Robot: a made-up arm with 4 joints.
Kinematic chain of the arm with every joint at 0, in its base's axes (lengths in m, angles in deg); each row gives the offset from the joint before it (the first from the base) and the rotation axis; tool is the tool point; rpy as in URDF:
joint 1: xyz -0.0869 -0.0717 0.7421 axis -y
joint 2: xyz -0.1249 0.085 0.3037 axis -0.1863 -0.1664 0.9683
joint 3: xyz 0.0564 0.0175 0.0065 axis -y
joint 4: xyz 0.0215 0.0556 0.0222 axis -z
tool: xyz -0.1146 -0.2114 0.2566 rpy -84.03 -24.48 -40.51
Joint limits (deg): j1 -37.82..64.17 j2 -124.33..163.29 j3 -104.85..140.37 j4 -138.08..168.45
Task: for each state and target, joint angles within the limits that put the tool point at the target. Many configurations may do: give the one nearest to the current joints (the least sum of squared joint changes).
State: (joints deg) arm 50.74 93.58 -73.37 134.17
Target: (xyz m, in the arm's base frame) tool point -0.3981 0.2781 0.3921
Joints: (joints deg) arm 63.47 103.19 -95.81 152.36
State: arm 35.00 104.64 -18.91 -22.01
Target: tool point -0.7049 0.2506 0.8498
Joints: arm 55.69 122.15 -2.83 -64.81
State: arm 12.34 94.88 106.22 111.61
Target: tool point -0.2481 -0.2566 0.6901
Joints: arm 36.48 122.53 104.49 113.35
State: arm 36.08 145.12 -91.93 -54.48
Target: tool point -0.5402 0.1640 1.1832
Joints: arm 8.13 163.29 -48.55 -7.85
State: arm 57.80 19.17 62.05 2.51
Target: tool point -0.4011 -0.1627 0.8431
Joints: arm 10.94 20.69 90.31 16.18
